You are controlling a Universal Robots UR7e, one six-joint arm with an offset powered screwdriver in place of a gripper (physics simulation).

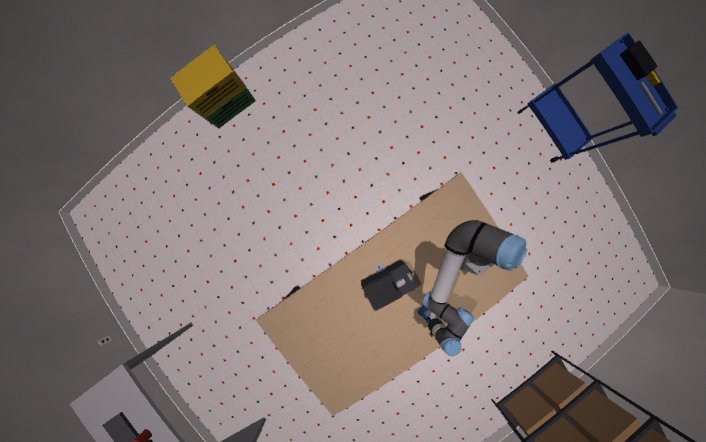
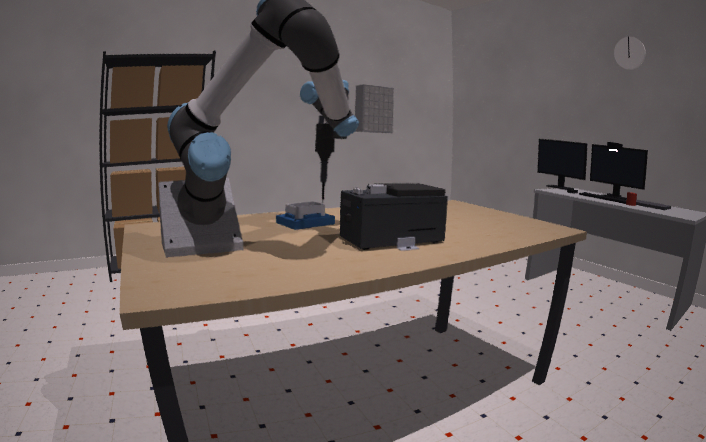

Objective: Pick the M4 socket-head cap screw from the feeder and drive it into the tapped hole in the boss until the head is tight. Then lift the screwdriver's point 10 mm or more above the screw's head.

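Note:
My screwdriver (image 2: 324,150) points straight down. Its thin point is beside the right end of the grey part (image 2: 305,209), at about the height of its top; whether they touch cannot be told. The grey part sits in a blue tray (image 2: 305,222) (image 1: 422,312) on the table (image 1: 359,333) (image 2: 250,275). From above, the arm hides much of the tray and the tool's point. The dark box-shaped feeder (image 1: 382,290) (image 2: 393,221) stands beside the tray. The screw and the tapped hole are too small to make out, and whether a screw is on the point cannot be told.
The arm's base (image 2: 171,229) stands on the table. A small light bracket (image 1: 379,267) (image 2: 406,243) is beside the feeder. A shelf rack (image 2: 158,59) stands behind the table. A blue cart (image 1: 560,122) and a yellow and green crate stack (image 1: 205,78) stand away from it.

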